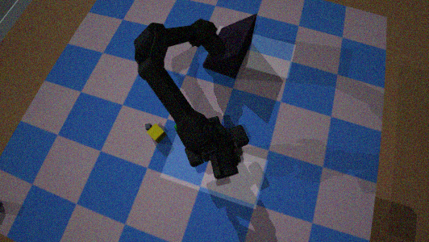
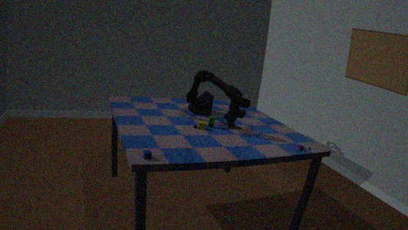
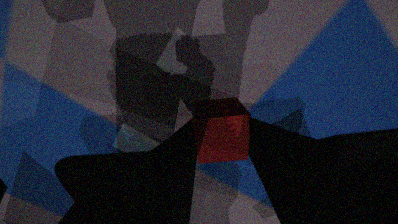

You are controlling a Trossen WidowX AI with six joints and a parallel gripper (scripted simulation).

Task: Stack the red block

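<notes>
My gripper tip is 210 mm to the left of the yellow block and 10 mm below it. From my gripper tip the other things lie so: small blue object 680 mm to the right, 400 mm ahead, 10 mm above; red block 10 mm above; small grey piece 260 mm to the right, 20 mm behind.
</notes>
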